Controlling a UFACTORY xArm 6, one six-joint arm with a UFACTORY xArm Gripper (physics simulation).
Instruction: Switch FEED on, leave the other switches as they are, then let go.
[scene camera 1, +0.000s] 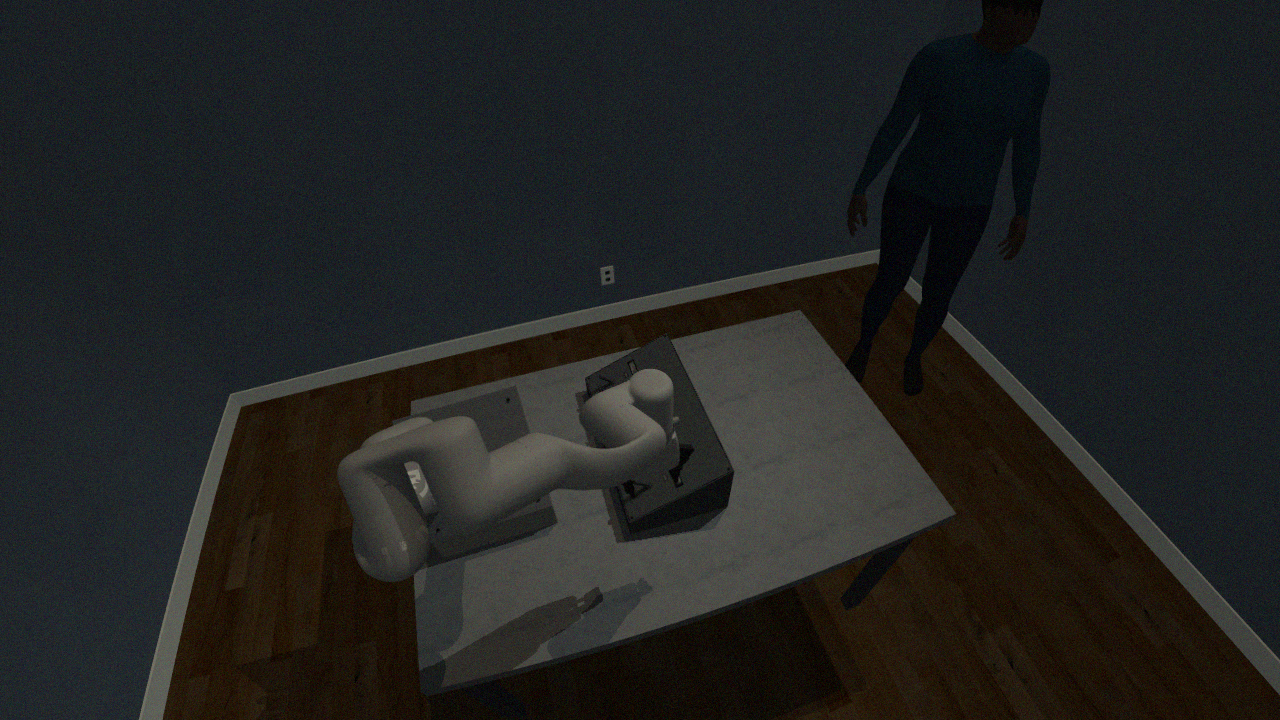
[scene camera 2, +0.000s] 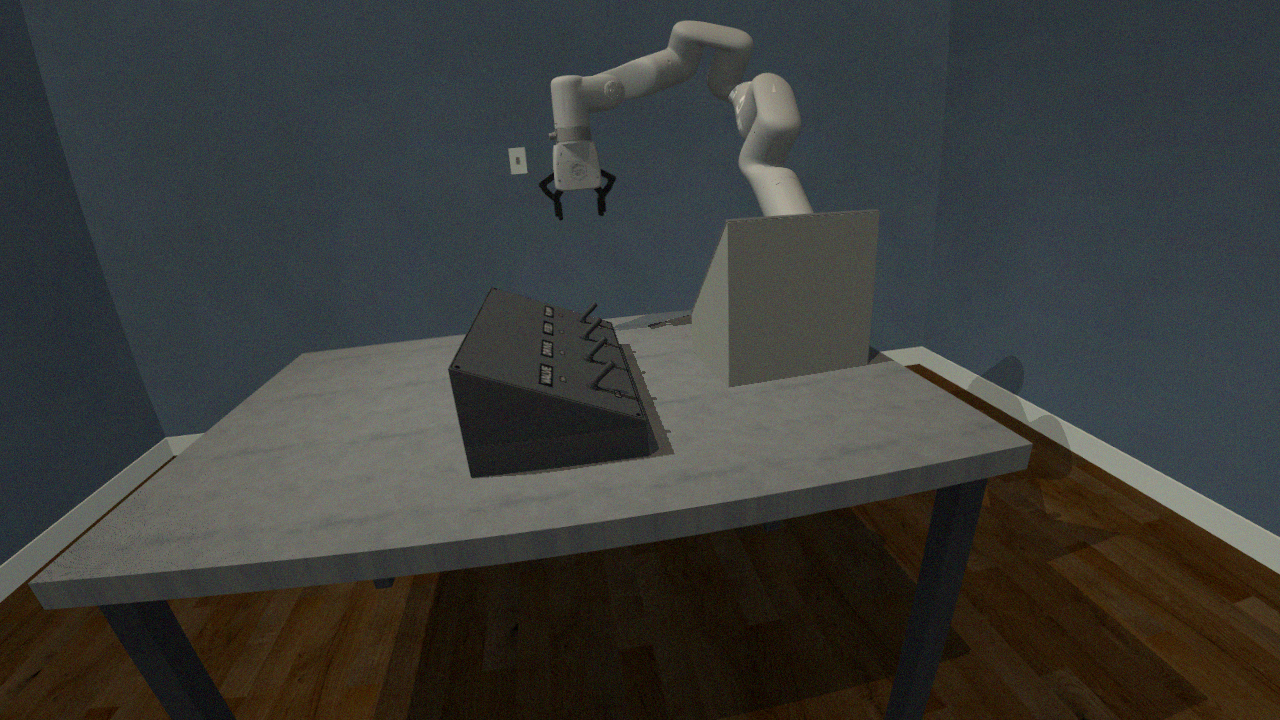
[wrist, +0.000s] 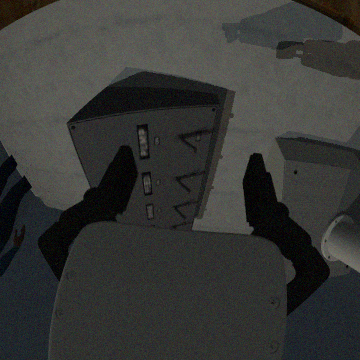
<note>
I see my gripper (scene camera 2: 581, 217) and a dark sloped switch panel (scene camera 2: 521, 379).
My gripper also shows in the wrist view (wrist: 189, 162). The dark sloped switch panel is seen too in scene camera 1 (scene camera 1: 704, 485).
</note>
